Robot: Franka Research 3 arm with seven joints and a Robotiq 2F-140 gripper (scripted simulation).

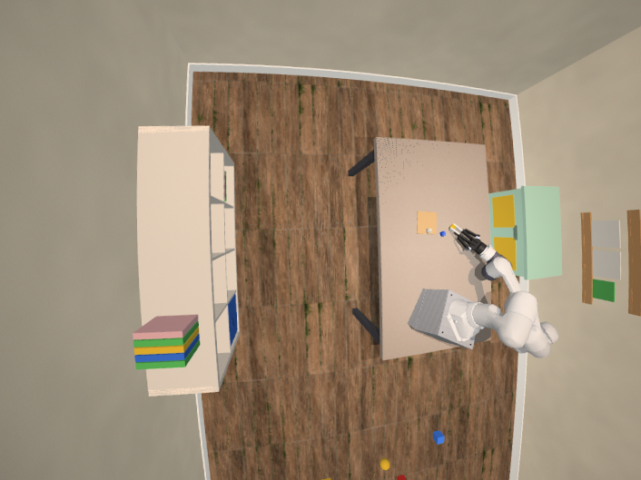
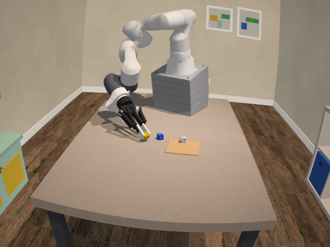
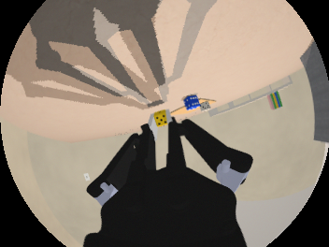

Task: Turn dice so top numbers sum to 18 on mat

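The blue die is 8 cm to the left of my hand, 3 cm below it and 1 cm behind it. Also, from my hand: white die 18 cm to the left, 3 cm below, 3 cm ahead; yellow die 2 cm ahead, 1 cm to the left, 1 cm below; mat 17 cm to the left, 8 cm ahead, 4 cm below.
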